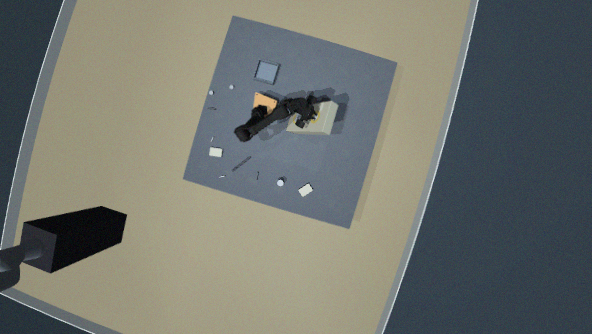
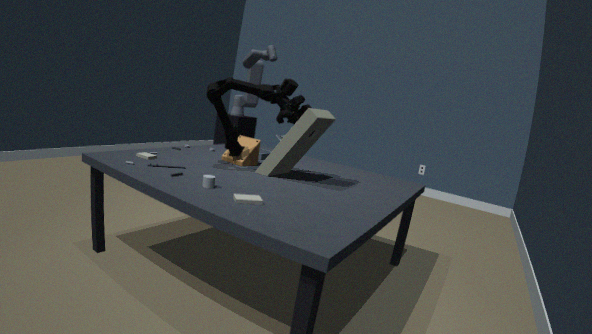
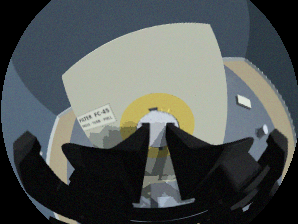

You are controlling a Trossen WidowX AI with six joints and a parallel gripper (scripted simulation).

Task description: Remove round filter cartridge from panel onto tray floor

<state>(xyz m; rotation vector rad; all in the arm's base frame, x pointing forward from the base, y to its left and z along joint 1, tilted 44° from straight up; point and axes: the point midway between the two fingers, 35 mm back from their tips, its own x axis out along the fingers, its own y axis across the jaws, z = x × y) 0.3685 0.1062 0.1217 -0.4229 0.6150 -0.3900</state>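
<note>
The round grey filter cartridge is 10 mm below my gripper tip and 10 mm ahead of it. Round my gripper tip: beige service panel: 80 mm below, 40 mm behind; square grey tray: 440 mm behind, 290 mm to the left, 230 mm below.
</note>
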